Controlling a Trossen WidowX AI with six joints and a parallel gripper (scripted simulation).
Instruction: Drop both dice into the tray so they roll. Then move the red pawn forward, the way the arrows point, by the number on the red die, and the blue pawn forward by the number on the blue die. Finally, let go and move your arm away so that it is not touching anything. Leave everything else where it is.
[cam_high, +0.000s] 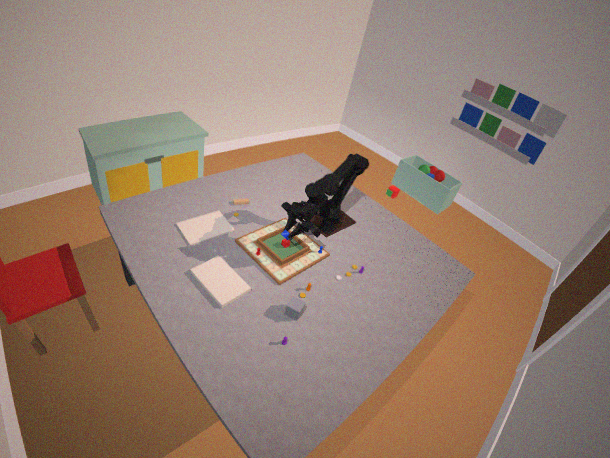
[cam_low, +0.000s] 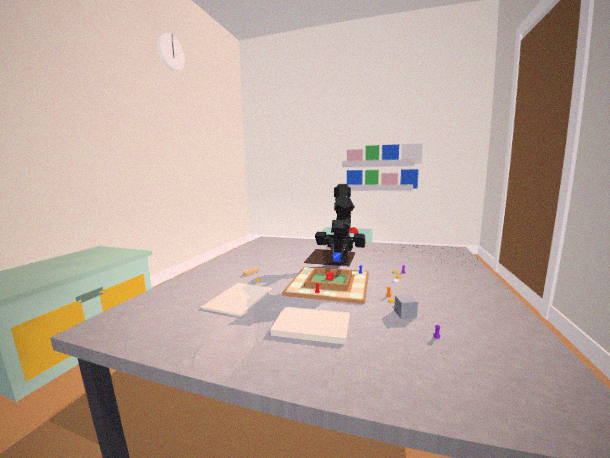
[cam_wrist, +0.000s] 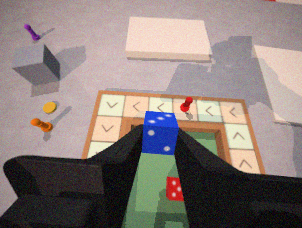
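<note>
My gripper tip is now 90 mm above the red pawn, 70 mm short of it and 60 mm to the left of it. Also, from my gripper tip: green tray 110 mm below, 40 mm behind, 30 mm to the right; then blue pawn 140 mm behind, 90 mm to the left, 90 mm below; then grey cube 220 mm to the left, 160 mm ahead, 90 mm below.
</note>
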